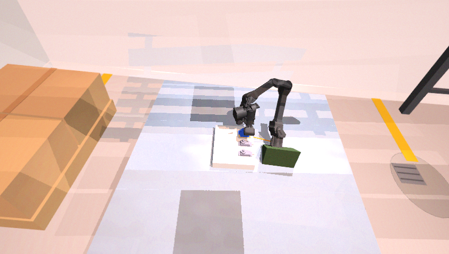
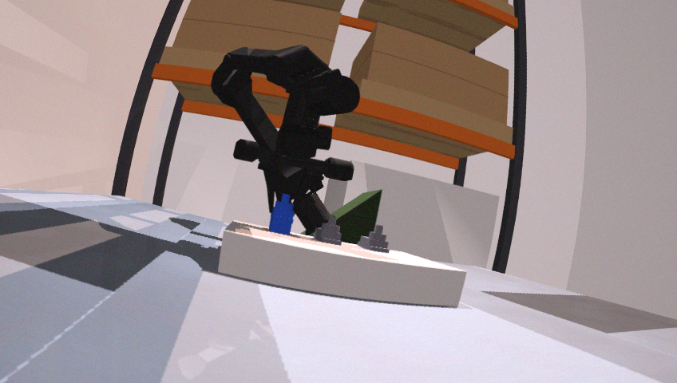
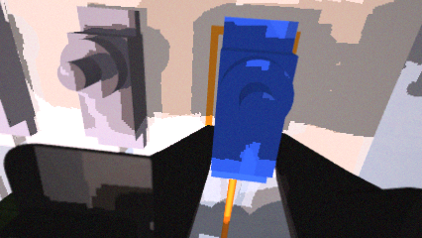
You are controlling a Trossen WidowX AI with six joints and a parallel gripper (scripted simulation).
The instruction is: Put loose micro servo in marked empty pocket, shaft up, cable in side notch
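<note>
Now: gripper tip 11 cm short of the pale deck, 9 cm to the right of it and 5 cm above it.
</note>
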